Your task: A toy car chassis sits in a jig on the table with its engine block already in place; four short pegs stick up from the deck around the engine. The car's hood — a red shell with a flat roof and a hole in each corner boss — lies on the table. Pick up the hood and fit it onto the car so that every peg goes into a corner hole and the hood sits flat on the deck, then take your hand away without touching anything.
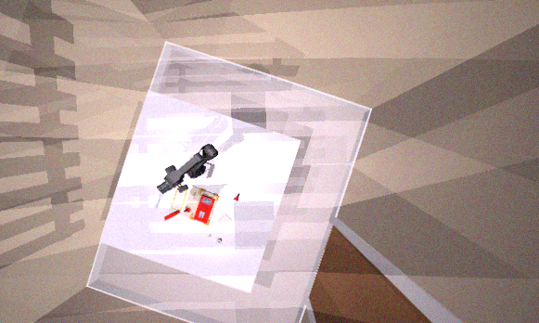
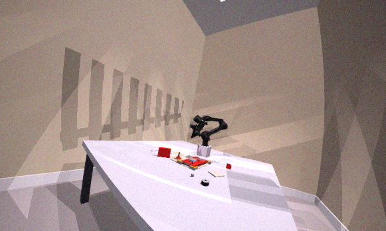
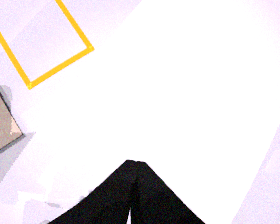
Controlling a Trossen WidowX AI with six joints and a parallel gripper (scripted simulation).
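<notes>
Right now my gripper tip is 320 mm short of the red hood and 120 mm above it. Also, from my gripper tip: jig: 190 mm to the left, 190 mm ahead, 140 mm below; then flat pale plate: 400 mm to the left, 230 mm ahead, 150 mm below; then engine block: 230 mm ahead, 220 mm to the left, 130 mm below.
</notes>
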